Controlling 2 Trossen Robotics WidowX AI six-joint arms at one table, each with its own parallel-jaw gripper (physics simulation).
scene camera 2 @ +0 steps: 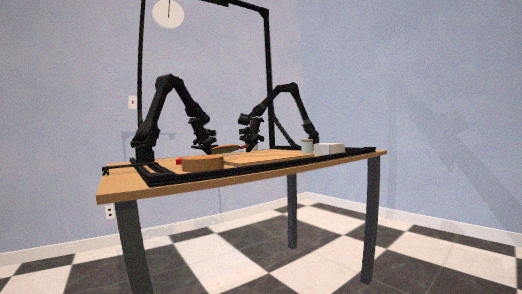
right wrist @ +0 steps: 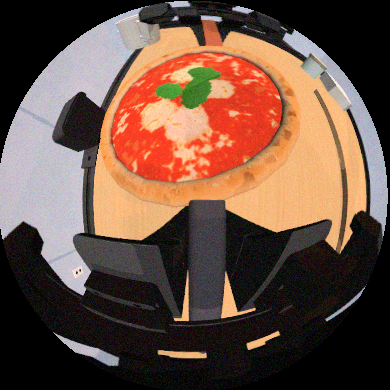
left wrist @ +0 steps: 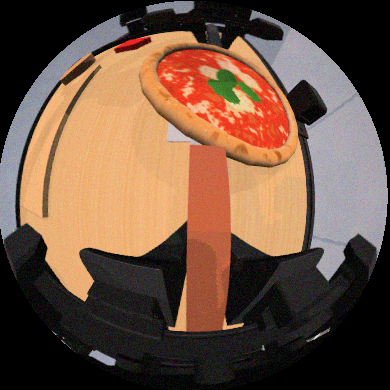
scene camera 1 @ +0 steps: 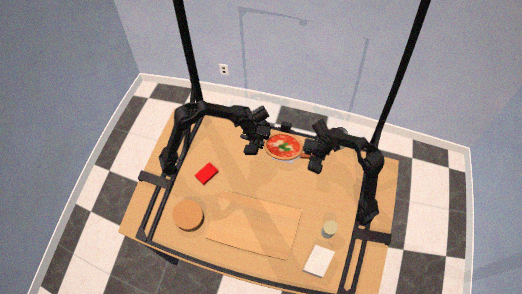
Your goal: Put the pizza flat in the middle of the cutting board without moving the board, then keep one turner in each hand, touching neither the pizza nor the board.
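Observation:
The pizza (scene camera 1: 283, 145) (scene camera 2: 226, 148) (left wrist: 225, 90) (right wrist: 200, 120) is face up between my grippers near the table's far edge in scene camera 1, raised over the table on the turners. My left gripper (scene camera 1: 311, 156) (scene camera 2: 248, 146) (left wrist: 200, 225) is shut on the brown-handled turner (left wrist: 207, 195); a sliver of its pale blade shows beside the crust. My right gripper (scene camera 1: 260, 142) (scene camera 2: 204, 147) (right wrist: 201, 210) is shut on the dark-handled turner (right wrist: 207, 260), whose blade is hidden under the pizza. The cutting board (scene camera 1: 255, 225) lies flat, apart from pizza and turners, with no pizza on it.
A red block (scene camera 1: 206, 173) (left wrist: 132, 44) and a round wooden block (scene camera 1: 188, 215) (scene camera 2: 202, 163) are left of the board. A pale cup (scene camera 1: 330, 228) (right wrist: 313, 65) and white box (scene camera 1: 319, 261) (scene camera 2: 329, 149) are right. A black block (scene camera 1: 286, 127) (right wrist: 79, 121) is close behind the pizza.

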